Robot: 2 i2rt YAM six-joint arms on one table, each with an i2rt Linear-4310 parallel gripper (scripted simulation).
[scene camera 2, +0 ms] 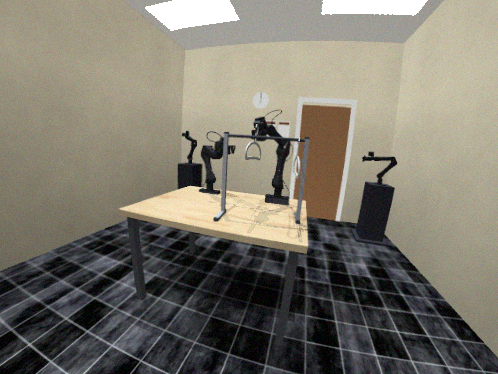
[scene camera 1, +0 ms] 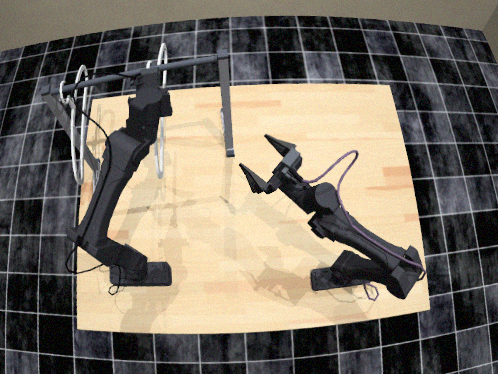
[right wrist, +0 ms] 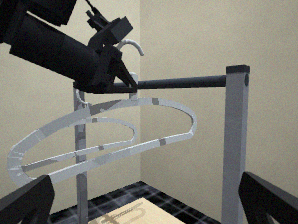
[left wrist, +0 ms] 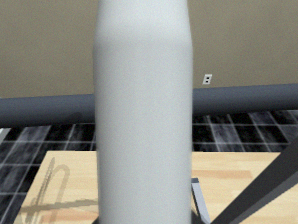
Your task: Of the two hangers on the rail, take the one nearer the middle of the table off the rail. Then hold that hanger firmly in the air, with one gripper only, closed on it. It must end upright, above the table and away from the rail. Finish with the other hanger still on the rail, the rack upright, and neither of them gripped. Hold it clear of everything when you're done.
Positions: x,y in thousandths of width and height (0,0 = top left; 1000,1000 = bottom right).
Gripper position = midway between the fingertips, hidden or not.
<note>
I see my left gripper (right wrist: 455,400), my right gripper (scene camera 1: 507,397), a hanger (left wrist: 478,288) and a rack (scene camera 1: 447,148).
My right gripper also shows in the right wrist view (right wrist: 492,815).
</note>
